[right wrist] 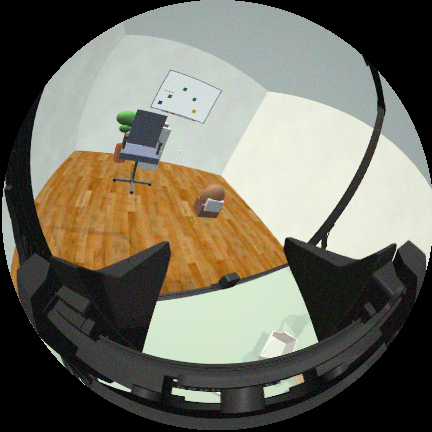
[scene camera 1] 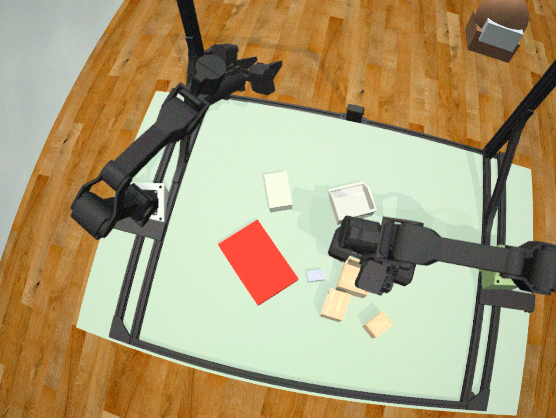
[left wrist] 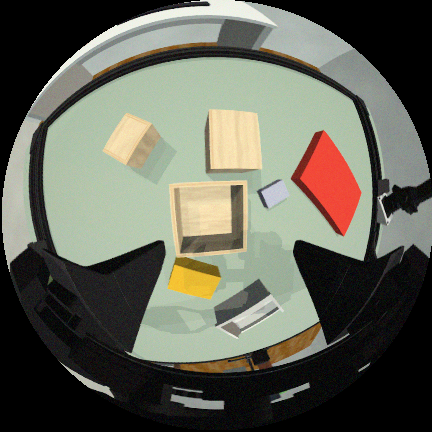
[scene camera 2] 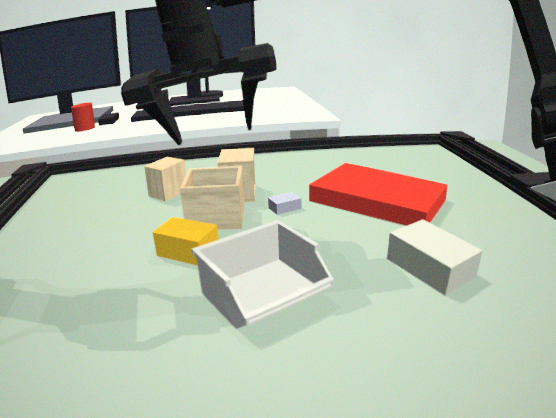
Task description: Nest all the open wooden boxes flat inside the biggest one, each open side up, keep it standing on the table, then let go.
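Frame: origin at the left arm's base, x ahead, y left, z up, level; millimetres.
Where they show: left gripper, fingertip midpoint: [scene camera 1: 359,267] [left wrist: 231,248] [scene camera 2: 214,136]; right gripper, fingertip midpoint: [right wrist: 227,246] [scene camera 1: 268,60]; right arm's base, origin of the base link: [scene camera 1: 146,202] [left wrist: 386,206].
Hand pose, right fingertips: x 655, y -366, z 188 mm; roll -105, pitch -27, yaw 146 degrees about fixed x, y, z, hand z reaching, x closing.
Note:
Things, the pixels of their top centre, and the offset from my right fingertips.
- biggest wooden box, middle of its top: [left wrist: 209,219] [scene camera 2: 212,176] [scene camera 1: 357,275] 239 mm down, 248 mm back, 402 mm left
- middle-sized wooden box, middle of its top: [left wrist: 235,136] [scene camera 2: 236,154] [scene camera 1: 336,304] 235 mm down, 204 mm back, 474 mm left
- smallest wooden box, middle of its top: [left wrist: 124,136] [scene camera 2: 164,163] [scene camera 1: 379,324] 247 mm down, 313 mm back, 515 mm left
- yellow block, middle of its top: [scene camera 2: 184,228] [left wrist: 193,283] 266 mm down, 293 mm back, 317 mm left
- pale bin, middle of its top: [scene camera 2: 262,252] [left wrist: 255,322] [scene camera 1: 353,198] [right wrist: 283,346] 247 mm down, 226 mm back, 208 mm left
- small lavender block, middle of its top: [scene camera 2: 284,197] [left wrist: 275,193] [scene camera 1: 315,275] 282 mm down, 151 mm back, 401 mm left
- red slab, middle of its top: [scene camera 2: 381,184] [left wrist: 339,186] [scene camera 1: 257,261] 272 mm down, 11 mm back, 383 mm left
- white block, middle of its top: [scene camera 2: 435,241] [scene camera 1: 278,189] 264 mm down, 39 mm back, 198 mm left
The biggest wooden box [scene camera 1: 348,277] [scene camera 2: 212,206] [left wrist: 205,215] stands on the table, open side up and empty. A middle-sized wooden box [scene camera 1: 335,304] [scene camera 2: 237,157] [left wrist: 234,140] stands close behind it in scene camera 2, a plain closed face up; its opening does not show. The smallest wooden box [scene camera 1: 377,324] [scene camera 2: 166,178] [left wrist: 127,140] stands apart at the left in scene camera 2; its opening does not show either. My left gripper [scene camera 2: 215,136] [left wrist: 231,248] is open and empty, above the biggest box. My right gripper [scene camera 1: 269,61] [right wrist: 227,246] is open and empty, far from the boxes.
A yellow block [scene camera 2: 185,232] [left wrist: 194,280] lies beside the biggest box. A pale bin [scene camera 1: 351,201] [scene camera 2: 265,280] stands near it. A small lavender block [scene camera 1: 315,275] [scene camera 2: 285,201], a red slab [scene camera 1: 257,262] [scene camera 2: 380,187] and a white block [scene camera 1: 277,190] [scene camera 2: 435,245] lie on the table.

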